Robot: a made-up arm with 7 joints.
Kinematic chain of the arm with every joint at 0, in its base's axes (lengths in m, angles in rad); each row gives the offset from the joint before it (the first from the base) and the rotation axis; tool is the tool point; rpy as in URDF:
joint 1: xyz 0 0 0 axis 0.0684 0.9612 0.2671
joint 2: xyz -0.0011 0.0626 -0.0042 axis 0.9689 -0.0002 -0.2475
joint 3: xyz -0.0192 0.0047 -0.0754 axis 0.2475 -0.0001 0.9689
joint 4: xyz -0.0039 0 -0.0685 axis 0.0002 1 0
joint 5: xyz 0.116 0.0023 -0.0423 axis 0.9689 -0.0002 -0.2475
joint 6: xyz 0.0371 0 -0.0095 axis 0.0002 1 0
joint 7: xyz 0.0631 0 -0.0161 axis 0.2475 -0.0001 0.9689
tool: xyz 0 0 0 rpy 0 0.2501 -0.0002
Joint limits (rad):
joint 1: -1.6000..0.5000
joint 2: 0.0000..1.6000
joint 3: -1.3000..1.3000
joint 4: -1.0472..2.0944
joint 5: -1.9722..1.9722
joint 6: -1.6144..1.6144
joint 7: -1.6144..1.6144
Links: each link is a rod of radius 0.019 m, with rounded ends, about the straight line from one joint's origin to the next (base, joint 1, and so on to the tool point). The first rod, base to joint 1, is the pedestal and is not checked.
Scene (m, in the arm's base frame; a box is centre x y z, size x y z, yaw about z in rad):
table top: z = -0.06
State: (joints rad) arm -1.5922 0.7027 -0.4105 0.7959 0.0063 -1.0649 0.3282
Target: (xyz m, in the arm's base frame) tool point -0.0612 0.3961 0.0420
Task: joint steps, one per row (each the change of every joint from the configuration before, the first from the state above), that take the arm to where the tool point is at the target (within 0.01 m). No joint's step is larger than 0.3 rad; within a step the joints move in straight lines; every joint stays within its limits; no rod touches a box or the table.
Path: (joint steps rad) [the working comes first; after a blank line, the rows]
Joints at the target: -0.6386 1.6000 -0.5707 2.0944 0.0265 0.3617 0.3282
Straight joint move there: touches the table top.

1: 0.1006 0.2399 -0.0408 0.1699 0.0340 0.2393 0.0693
2: 0.1007 0.2400 -0.0408 0.1699 0.0341 0.2392 0.0692
3: 0.1006 0.2399 -0.0408 0.1698 0.0340 0.2393 0.0693
4: 0.2172 0.0592 -0.0126 0.2630 -0.0273 0.2363 -0.0693
5: 0.2173 0.0591 -0.0126 0.2629 -0.0273 0.2363 -0.0692
6: 0.2172 0.0592 -0.0126 0.2630 -0.0273 0.2362 -0.0693

